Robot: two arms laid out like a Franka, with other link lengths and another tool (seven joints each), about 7 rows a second.
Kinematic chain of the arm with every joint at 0, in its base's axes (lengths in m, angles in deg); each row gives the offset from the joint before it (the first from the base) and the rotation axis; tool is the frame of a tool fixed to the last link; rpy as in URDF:
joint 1: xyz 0 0 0.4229 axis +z
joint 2: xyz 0 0 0 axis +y
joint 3: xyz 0 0 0.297 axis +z
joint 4: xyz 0.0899 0 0 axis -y
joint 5: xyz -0.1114 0 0.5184 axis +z
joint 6: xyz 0 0 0 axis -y
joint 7: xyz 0.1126 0 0 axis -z
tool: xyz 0.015 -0.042 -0.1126 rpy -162.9 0 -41.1
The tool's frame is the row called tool.
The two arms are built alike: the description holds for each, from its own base.
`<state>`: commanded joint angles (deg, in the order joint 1, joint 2, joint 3, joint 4, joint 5, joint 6, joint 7); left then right.
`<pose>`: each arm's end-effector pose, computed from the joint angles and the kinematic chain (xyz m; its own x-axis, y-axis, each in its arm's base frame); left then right.
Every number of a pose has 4 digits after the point.
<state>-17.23 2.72 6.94 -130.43 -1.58 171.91 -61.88 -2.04 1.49 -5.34 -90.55 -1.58 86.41 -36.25</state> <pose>0.7384 -0.1371 0.4527 0.7777 0.2417 0.5804 0.2996 -0.9541 -0.0040 0.7476 -0.1247 0.6845 0.9724 -0.2131 -0.0951 -0.2308 -0.9387 -0.2560</pose>
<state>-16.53 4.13 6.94 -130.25 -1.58 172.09 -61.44 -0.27 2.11 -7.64 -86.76 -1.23 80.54 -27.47</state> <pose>0.7413 -0.1287 0.4369 0.7857 0.2404 0.5700 0.3053 -0.9521 -0.0193 0.7328 -0.1339 0.7066 0.9194 -0.3696 -0.1342 -0.3919 -0.8898 -0.2338</pose>
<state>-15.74 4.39 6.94 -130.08 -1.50 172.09 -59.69 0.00 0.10 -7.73 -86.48 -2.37 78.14 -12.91</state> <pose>0.7435 -0.1201 0.4353 0.7874 0.2198 0.5760 0.2945 -0.9549 -0.0381 0.7074 -0.1396 0.7321 0.7983 -0.5923 -0.1096 -0.6017 -0.7759 -0.1895</pose>
